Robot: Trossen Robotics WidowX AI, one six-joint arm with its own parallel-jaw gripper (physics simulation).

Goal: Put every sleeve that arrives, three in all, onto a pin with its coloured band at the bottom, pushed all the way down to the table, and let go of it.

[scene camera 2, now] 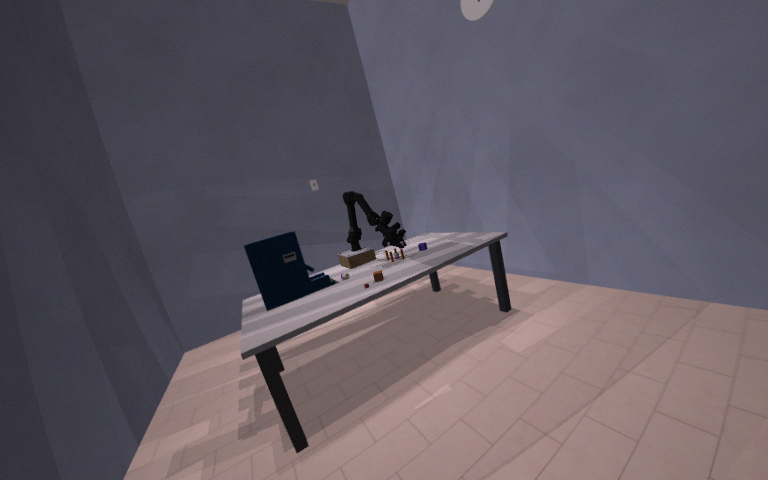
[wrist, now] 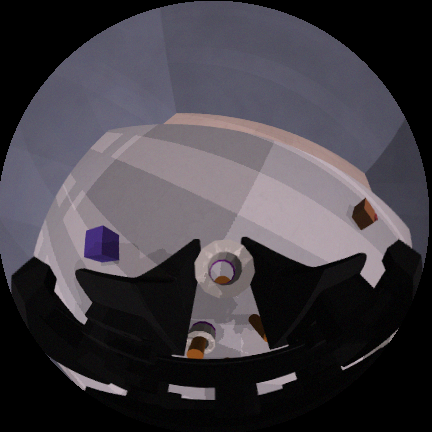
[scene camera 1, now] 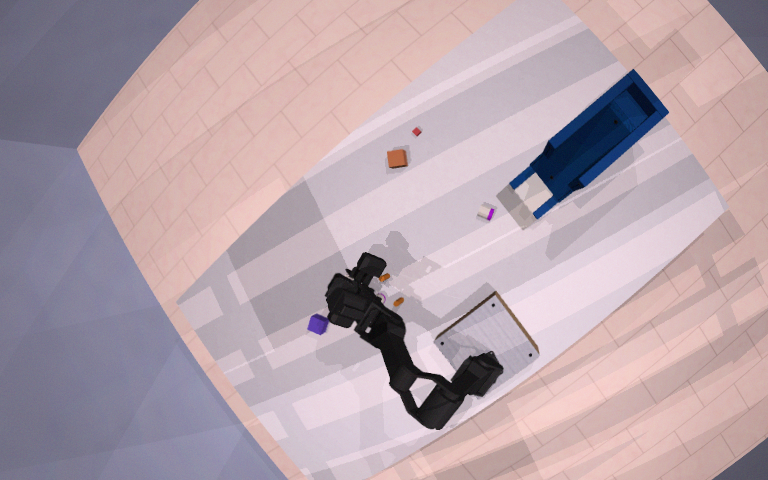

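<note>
My gripper point(wrist: 220, 243) point(scene camera 2: 402, 242) is shut on a whitish sleeve point(wrist: 202, 267), held above the pins. Its purple band shows at the far, lower end of the bore, and an orange pin tip point(wrist: 222, 280) shows through the hole. Another sleeve point(wrist: 206, 332) is around an orange pin point(wrist: 195, 353), with its purple band at the table end. Another pin point(wrist: 258, 326) stands bare to its right. Two orange pins point(scene camera 1: 384, 277) point(scene camera 1: 398, 301) show beside the arm in scene camera 1. A third sleeve point(scene camera 1: 485, 212) point(scene camera 2: 344, 276) lies on its side, purple band toward the right in scene camera 1.
A blue chute point(scene camera 1: 610, 164) point(scene camera 2: 276, 271) stands beyond the lying sleeve. A purple cube point(scene camera 1: 317, 324) point(scene camera 2: 422, 246) point(wrist: 102, 244) is near the arm. An orange-brown block point(scene camera 1: 397, 159) point(scene camera 2: 378, 276) point(wrist: 363, 215) and a small red cube point(scene camera 1: 416, 131) point(scene camera 2: 366, 285) are farther off. The arm's base box point(scene camera 1: 498, 333) point(scene camera 2: 357, 259) is near the pins.
</note>
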